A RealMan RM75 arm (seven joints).
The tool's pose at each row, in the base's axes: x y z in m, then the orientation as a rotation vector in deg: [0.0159, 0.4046, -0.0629, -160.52, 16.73, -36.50]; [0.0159, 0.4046, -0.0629, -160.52, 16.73, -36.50]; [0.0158, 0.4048, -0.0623, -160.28, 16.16, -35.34]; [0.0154, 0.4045, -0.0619, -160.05, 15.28, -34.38]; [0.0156, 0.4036, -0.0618, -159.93, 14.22, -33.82]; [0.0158, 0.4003, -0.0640, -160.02, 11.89, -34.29]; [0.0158, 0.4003, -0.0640, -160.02, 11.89, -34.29]
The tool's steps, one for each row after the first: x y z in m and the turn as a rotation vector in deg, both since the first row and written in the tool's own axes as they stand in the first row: [0.0000, 0.0000, 0.0000, 0.00, 0.00, 0.00]; [0.0001, -0.0003, -0.0005, 0.51, -0.83, -0.15]; [0.0000, -0.0001, -0.0011, 1.05, -1.56, -0.53]; [0.0004, 0.0007, -0.0013, 1.47, -2.04, -1.12]; [0.0005, 0.0044, 0.0001, 1.85, -1.95, -2.72]; [0.0005, 0.0044, 0.0001, 1.85, -1.95, -2.72]
